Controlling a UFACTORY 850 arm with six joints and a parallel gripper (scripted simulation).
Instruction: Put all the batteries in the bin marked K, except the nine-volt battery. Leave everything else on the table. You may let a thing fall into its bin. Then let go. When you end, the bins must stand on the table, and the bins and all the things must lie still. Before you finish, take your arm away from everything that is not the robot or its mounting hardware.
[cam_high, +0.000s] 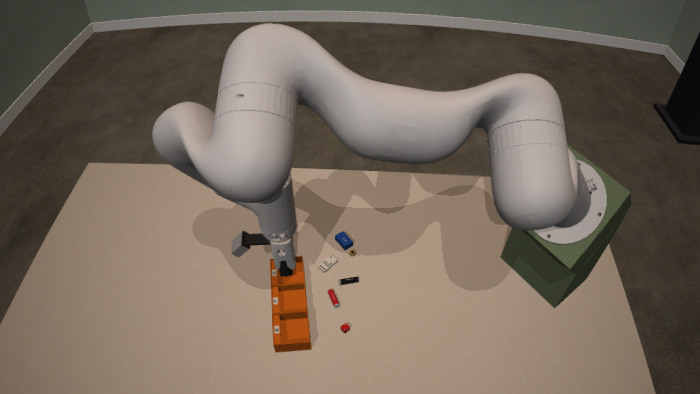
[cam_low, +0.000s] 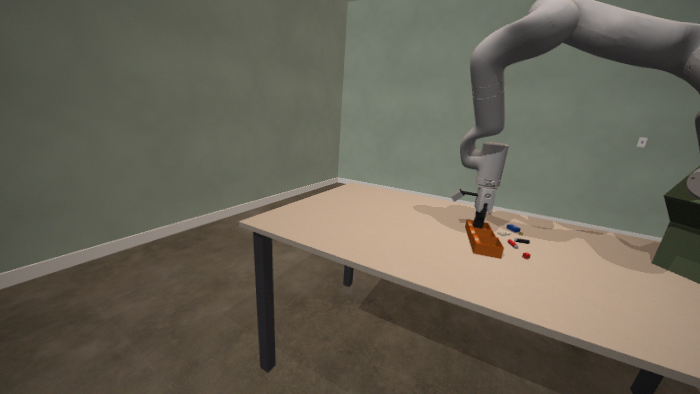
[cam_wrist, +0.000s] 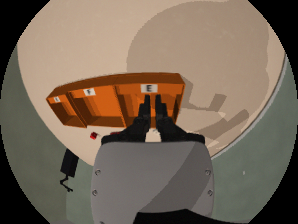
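Now: the orange bin 20 mm behind my hand, 90 mm to the left of it and 20 mm below it. Round my hand: red cylindrical battery 120 mm behind, 60 mm to the left, 30 mm below; white domino-like tile 100 mm behind, 40 mm to the right, 30 mm below; black battery 160 mm behind, 10 mm to the left, 30 mm below.
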